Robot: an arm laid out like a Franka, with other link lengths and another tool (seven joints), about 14 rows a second.
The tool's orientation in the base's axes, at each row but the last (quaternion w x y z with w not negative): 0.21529 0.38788 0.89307 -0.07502; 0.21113 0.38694 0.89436 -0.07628; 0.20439 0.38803 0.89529 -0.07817; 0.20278 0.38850 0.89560 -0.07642
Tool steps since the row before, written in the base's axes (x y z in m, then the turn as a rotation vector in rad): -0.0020 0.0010 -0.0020 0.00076 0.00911 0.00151; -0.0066 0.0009 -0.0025 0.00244 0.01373 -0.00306; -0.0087 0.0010 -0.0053 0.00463 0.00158 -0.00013; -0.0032 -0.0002 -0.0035 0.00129 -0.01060 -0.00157
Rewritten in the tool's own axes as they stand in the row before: 0.0028 -0.0008 0.0008 0.00489 0.00687 -0.00385; 0.0057 -0.0042 -0.0001 0.00891 0.01114 -0.00059; 0.0083 -0.0057 0.0018 -0.00175 0.00445 0.00106; 0.0033 -0.0025 0.0023 -0.00718 -0.00637 0.00494
